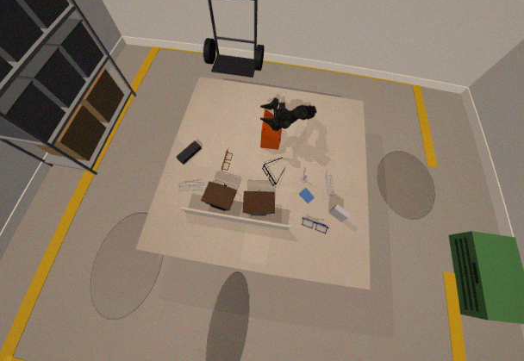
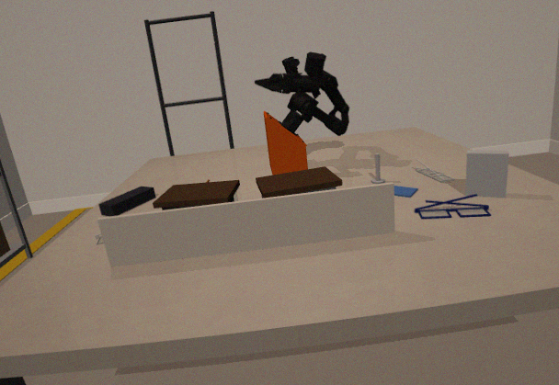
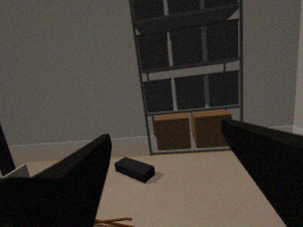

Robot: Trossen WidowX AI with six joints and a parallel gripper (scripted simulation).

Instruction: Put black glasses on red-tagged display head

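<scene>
Right now the grey post is 290 mm below my gripper tip, 280 mm to the left of it and 280 mm ahead of it. Also, from my gripper tip: blue card (380 mm ahead, 310 mm below, 290 mm to the left); then low white wall (530 mm ahead, 260 mm below, 130 mm to the right); then black case (450 mm to the right, 300 mm below, 100 mm ahead).
</scene>
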